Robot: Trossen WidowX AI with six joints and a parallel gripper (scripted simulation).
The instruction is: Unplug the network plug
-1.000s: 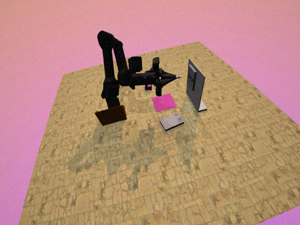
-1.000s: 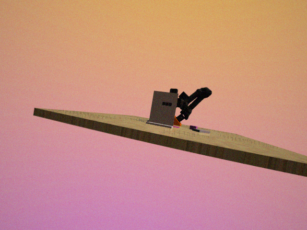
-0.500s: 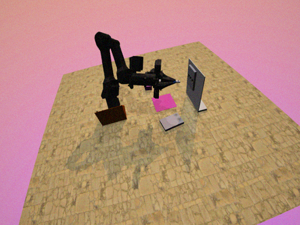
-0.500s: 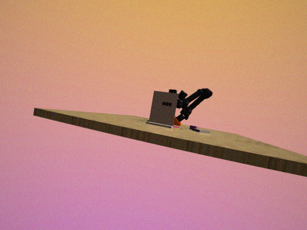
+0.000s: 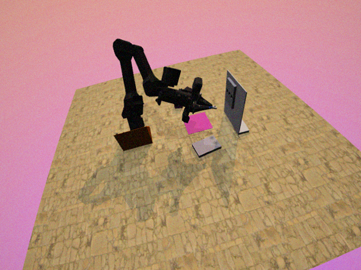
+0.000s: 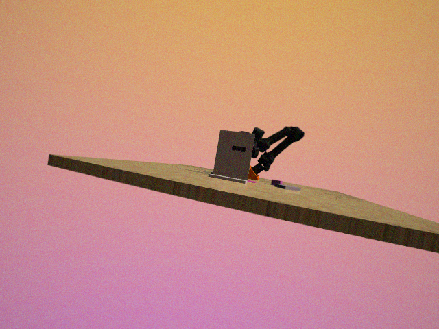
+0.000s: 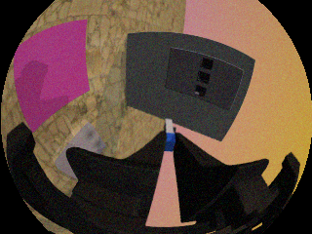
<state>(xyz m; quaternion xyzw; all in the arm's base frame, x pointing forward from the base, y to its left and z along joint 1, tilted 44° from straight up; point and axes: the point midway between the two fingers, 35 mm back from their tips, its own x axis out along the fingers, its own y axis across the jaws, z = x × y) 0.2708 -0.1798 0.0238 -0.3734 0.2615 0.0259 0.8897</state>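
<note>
My gripper tip is 4 cm past the magenta marked square, 8 cm to the right of it and 14 cm above it. Round my gripper tip: grey upright panel (11 cm ahead, 1 cm to the left, 4 cm below); network plug (1 cm ahead).
</note>
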